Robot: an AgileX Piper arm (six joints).
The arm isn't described. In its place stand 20 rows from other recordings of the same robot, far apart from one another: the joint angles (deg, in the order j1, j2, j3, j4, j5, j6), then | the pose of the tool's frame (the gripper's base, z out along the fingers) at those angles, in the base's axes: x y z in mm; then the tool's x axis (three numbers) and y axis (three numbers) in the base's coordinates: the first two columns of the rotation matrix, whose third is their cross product.
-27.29, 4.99, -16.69, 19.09, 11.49, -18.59 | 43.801, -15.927, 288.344, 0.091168, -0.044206, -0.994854, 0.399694, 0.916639, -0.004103
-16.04, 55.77, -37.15, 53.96, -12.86, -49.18 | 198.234, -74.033, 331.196, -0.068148, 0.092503, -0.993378, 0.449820, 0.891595, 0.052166
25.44, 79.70, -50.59, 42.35, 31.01, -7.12 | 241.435, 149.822, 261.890, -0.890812, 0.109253, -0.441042, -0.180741, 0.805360, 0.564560
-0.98, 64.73, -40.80, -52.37, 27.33, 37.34 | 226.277, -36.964, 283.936, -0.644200, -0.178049, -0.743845, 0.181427, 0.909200, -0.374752
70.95, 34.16, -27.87, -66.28, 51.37, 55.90 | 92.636, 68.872, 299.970, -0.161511, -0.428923, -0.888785, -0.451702, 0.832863, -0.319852
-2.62, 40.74, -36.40, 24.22, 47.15, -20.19 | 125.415, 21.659, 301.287, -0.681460, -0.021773, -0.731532, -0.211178, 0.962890, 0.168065
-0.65, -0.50, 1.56, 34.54, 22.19, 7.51 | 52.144, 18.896, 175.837, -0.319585, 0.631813, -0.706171, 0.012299, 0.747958, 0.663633
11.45, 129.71, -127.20, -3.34, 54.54, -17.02 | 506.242, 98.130, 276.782, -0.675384, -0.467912, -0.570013, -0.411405, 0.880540, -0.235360
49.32, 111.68, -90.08, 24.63, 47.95, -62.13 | 257.396, 342.665, 244.295, 0.171984, -0.832527, -0.526612, -0.983393, -0.113639, -0.141509
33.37, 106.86, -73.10, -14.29, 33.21, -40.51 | 334.769, 205.757, 201.698, -0.055539, -0.978335, -0.199439, -0.878996, 0.142652, -0.454991
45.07, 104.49, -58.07, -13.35, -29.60, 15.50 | 274.359, 289.726, 217.783, -0.204816, -0.111082, -0.972477, -0.770000, 0.631662, 0.090020
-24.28, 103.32, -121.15, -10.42, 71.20, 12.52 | 344.650, -172.563, 439.734, -0.588869, 0.437110, -0.679830, 0.610546, 0.791733, -0.019795
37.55, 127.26, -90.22, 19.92, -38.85, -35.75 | 419.734, 298.125, 217.869, 0.211958, -0.258282, -0.942531, -0.376844, 0.868257, -0.322674
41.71, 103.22, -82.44, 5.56, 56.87, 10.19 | 276.287, 256.140, 255.520, -0.849170, -0.451167, -0.274515, -0.500217, 0.853830, 0.144073
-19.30, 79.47, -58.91, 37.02, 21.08, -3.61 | 297.767, -83.397, 313.647, -0.355543, 0.665316, -0.656463, 0.394755, 0.743528, 0.539754
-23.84, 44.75, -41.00, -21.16, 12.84, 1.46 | 148.845, -73.753, 359.748, -0.317488, -0.218381, -0.922774, 0.392331, 0.855675, -0.337486
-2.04, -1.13, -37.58, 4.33, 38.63, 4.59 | -26.334, 5.230, 353.360, 0.087371, 0.135564, -0.986909, -0.023708, 0.990700, 0.133986
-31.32, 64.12, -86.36, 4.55, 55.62, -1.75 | 177.641, -101.118, 485.193, -0.398209, 0.259082, -0.879947, 0.475225, 0.878779, 0.043682
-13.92, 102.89, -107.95, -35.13, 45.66, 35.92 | 394.404, -136.336, 413.798, -0.380808, 0.253139, -0.889329, 0.639240, 0.767009, -0.055398
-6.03, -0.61, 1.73, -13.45, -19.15, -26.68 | 50.152, 1.684, 232.271, 0.272498, -0.665330, -0.695040, 0.268776, 0.746258, -0.608982
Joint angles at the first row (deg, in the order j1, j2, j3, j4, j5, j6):
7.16 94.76 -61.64 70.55 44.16 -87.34
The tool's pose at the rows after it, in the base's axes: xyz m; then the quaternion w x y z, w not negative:
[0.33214 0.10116 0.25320 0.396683 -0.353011 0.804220 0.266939]
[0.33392 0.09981 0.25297 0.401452 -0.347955 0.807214 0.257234]
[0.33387 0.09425 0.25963 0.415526 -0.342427 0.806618 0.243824]
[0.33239 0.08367 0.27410 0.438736 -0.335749 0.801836 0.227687]
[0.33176 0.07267 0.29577 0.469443 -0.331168 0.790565 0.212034]
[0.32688 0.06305 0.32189 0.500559 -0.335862 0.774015 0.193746]
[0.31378 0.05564 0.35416 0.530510 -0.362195 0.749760 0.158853]
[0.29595 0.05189 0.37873 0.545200 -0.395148 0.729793 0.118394]
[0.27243 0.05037 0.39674 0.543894 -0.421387 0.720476 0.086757]
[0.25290 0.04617 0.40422 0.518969 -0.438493 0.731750 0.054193]
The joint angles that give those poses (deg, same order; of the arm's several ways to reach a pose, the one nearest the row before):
7.16 94.76 -61.69 70.67 43.36 -87.34
7.16 94.76 -61.69 70.67 41.95 -87.34
6.45 93.63 -61.69 70.67 40.84 -87.56
4.79 91.47 -62.05 70.56 40.43 -87.79
2.87 89.23 -63.69 70.56 40.73 -87.95
1.10 86.43 -65.70 69.76 41.66 -87.95
-0.23 82.38 -68.12 66.46 43.00 -87.95
-0.75 78.28 -69.57 61.57 44.18 -87.56
-0.75 73.66 -69.96 55.38 46.07 -84.75
-0.75 70.12 -70.17 46.51 48.54 -79.24

